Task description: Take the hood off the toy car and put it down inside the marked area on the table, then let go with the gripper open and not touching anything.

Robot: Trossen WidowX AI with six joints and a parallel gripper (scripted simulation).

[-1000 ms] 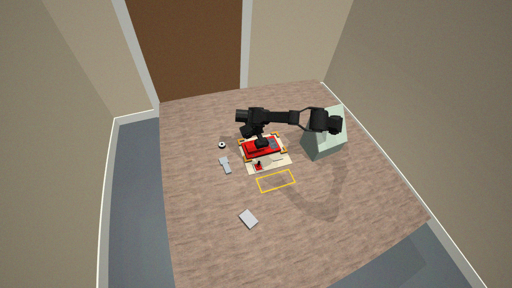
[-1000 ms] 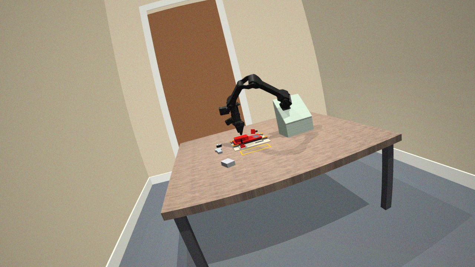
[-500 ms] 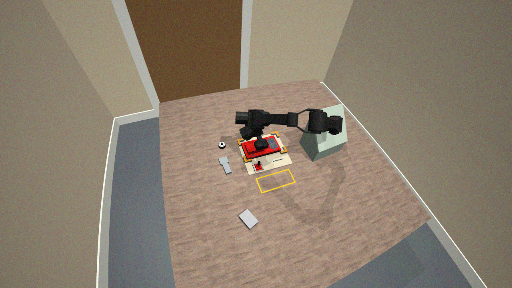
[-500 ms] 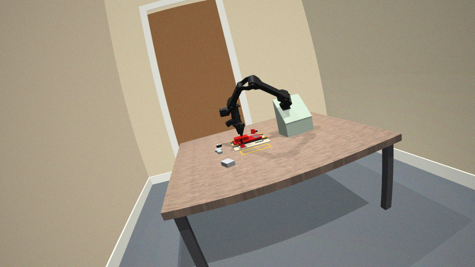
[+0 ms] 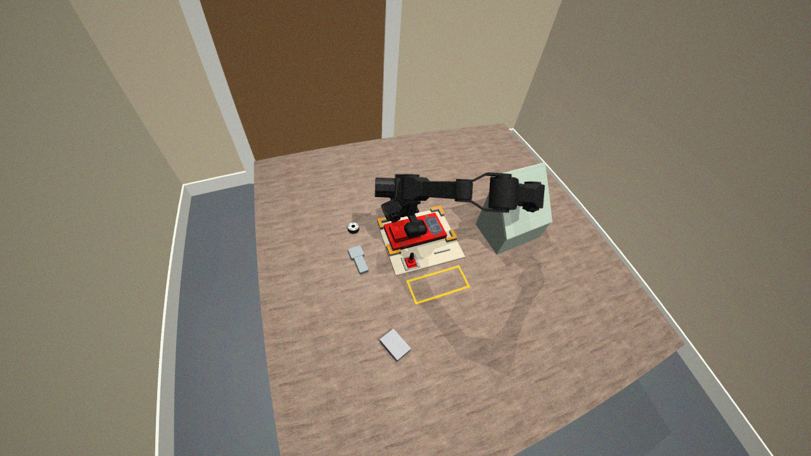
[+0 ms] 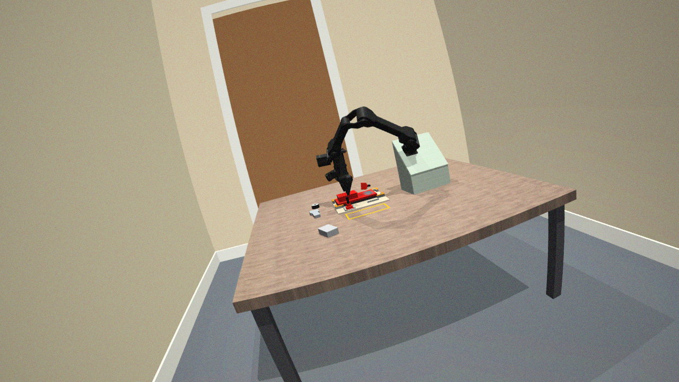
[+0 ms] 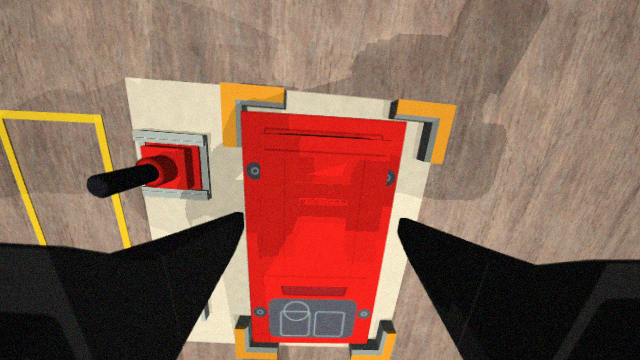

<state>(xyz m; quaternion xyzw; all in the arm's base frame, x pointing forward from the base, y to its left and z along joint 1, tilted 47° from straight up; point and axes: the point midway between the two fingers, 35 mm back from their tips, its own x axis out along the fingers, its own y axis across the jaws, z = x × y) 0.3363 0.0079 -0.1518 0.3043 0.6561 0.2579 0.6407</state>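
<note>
My gripper tip is now 10 mm above the red hood. From my gripper tip the other things lie so: small wheel (160 mm ahead, 90 mm to the right, 40 mm below).
</note>
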